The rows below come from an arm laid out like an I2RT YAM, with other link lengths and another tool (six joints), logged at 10 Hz.
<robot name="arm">
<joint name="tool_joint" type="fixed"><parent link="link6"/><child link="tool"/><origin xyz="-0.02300 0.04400 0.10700" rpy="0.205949 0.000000 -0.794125"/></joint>
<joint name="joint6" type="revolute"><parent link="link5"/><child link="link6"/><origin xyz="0.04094 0.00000 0.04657" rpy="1.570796 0.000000 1.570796"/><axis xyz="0 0 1"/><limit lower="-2.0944" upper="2.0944"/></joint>
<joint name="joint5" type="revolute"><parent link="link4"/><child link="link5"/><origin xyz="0.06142 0.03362 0.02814" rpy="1.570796 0.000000 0.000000"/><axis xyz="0 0 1"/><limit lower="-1.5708" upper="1.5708"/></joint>
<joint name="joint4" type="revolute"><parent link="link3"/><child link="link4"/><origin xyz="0.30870 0.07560 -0.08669" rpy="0.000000 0.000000 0.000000"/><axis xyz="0 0 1"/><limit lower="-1.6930" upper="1.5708"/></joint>
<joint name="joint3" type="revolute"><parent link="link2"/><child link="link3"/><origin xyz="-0.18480 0.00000 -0.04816" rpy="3.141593 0.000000 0.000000"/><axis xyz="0 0 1"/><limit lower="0.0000" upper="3.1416"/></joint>
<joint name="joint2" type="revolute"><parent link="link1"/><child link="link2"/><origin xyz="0.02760 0.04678 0.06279" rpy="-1.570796 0.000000 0.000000"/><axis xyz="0 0 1"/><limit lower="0.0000" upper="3.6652"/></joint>
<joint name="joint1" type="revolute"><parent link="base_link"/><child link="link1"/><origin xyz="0.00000 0.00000 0.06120" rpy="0.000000 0.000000 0.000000"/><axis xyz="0 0 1"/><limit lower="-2.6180" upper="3.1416"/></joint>
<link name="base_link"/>
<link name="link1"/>
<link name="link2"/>
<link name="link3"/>
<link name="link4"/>
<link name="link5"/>
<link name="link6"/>
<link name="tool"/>
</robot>
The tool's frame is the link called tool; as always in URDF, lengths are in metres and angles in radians.
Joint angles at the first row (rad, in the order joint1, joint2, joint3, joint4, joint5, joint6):
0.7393, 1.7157, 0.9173, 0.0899, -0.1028, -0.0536
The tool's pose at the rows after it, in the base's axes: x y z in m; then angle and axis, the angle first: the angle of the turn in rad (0 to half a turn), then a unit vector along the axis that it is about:
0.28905, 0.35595, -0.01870, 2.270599, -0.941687, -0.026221, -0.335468
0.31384, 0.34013, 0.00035, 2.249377, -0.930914, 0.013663, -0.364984
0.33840, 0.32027, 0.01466, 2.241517, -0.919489, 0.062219, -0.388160
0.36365, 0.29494, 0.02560, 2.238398, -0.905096, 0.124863, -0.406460
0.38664, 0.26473, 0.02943, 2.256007, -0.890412, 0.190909, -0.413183
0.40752, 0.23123, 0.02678, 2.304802, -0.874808, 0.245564, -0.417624
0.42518, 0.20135, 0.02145, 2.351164, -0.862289, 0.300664, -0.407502
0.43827, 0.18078, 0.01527, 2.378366, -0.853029, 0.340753, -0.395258
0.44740, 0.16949, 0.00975, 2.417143, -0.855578, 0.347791, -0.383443
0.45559, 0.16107, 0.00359, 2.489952, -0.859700, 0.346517, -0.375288
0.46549, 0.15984, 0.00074, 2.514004, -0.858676, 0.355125, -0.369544
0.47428, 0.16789, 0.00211, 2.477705, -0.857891, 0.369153, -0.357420
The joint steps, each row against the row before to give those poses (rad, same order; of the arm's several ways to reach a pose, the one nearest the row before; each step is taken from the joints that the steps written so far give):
-0.0606, -0.0682, -0.0294, 0.0294, -0.0100, 0.0294
-0.0668, -0.0567, -0.0178, 0.0116, -0.0088, 0.0291
-0.0713, -0.0380, -0.0074, 0.0021, -0.0042, 0.0393
-0.0821, -0.0268, -0.0044, -0.0012, -0.0046, 0.0578
-0.0867, -0.0050, 0.0075, -0.0217, -0.0027, 0.0556
-0.0821, 0.0171, 0.0202, -0.0311, 0.0144, 0.0278
-0.0743, 0.0469, 0.0493, -0.0524, 0.0052, 0.0355
-0.0532, 0.0557, 0.0514, -0.0366, -0.0053, 0.0290
-0.0241, 0.0617, 0.0674, -0.0483, 0.0046, -0.0185
-0.0029, 0.0696, 0.0840, -0.0647, 0.0480, -0.0310
-0.0001, 0.0659, 0.0756, -0.0323, 0.0192, 0.0081
0.0011, 0.0550, 0.0650, -0.0143, -0.0333, 0.0375

